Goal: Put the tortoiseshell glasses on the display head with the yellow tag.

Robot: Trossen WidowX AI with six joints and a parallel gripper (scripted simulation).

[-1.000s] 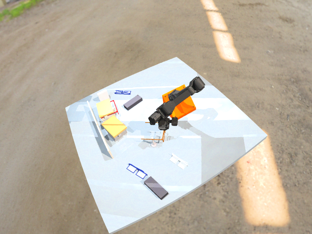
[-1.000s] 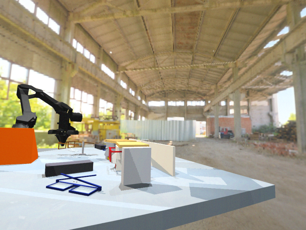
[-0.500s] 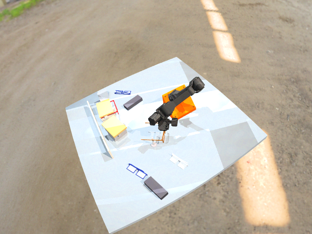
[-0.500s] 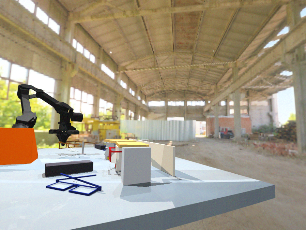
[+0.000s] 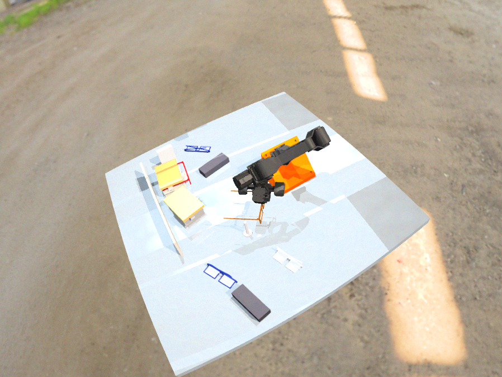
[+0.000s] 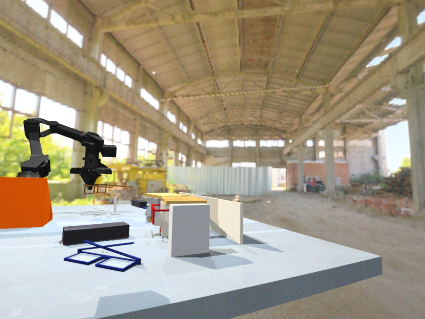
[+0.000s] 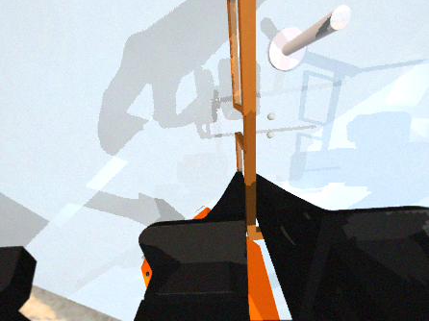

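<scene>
The white peg stand is 11 cm ahead of my gripper tip, 9 cm below it and 4 cm to the left of it. Also, from my gripper tip: cream board 44 cm ahead, 29 cm to the right, 6 cm below; then white block 62 cm to the right, 31 cm ahead, 6 cm below; then display head 41 cm to the right, 31 cm ahead, 6 cm below.
</scene>
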